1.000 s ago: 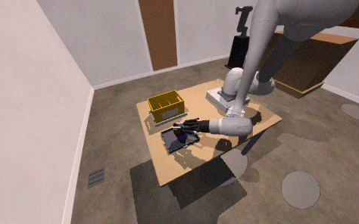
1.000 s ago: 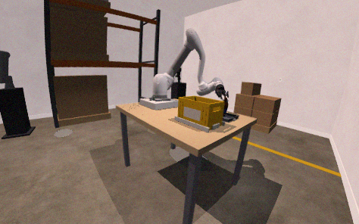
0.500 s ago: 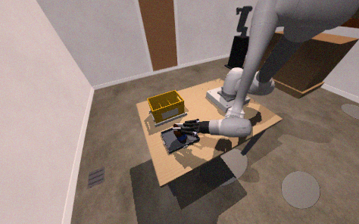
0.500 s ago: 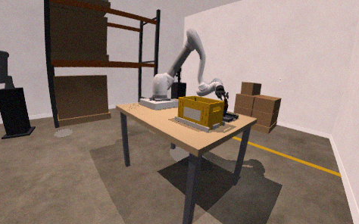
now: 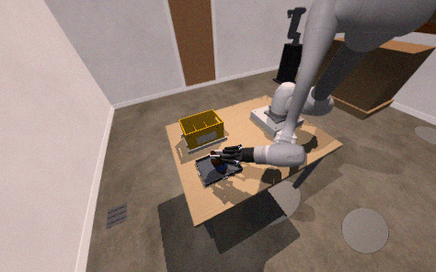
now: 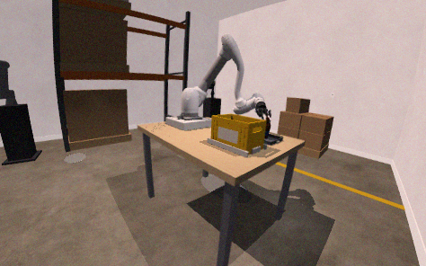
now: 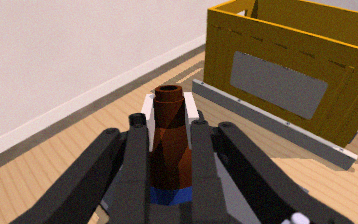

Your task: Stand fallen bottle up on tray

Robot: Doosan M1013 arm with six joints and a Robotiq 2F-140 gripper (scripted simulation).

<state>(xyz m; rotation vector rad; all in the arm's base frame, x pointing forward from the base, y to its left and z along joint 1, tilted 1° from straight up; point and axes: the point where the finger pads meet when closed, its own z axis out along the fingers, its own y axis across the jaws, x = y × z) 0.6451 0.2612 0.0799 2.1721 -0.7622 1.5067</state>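
The brown bottle is 60 mm below my hand. Also, from my hand: yellow crate (10 mm ahead, 310 mm to the right, 60 mm below); dark grey tray (10 mm behind, 20 mm to the right, 140 mm below).
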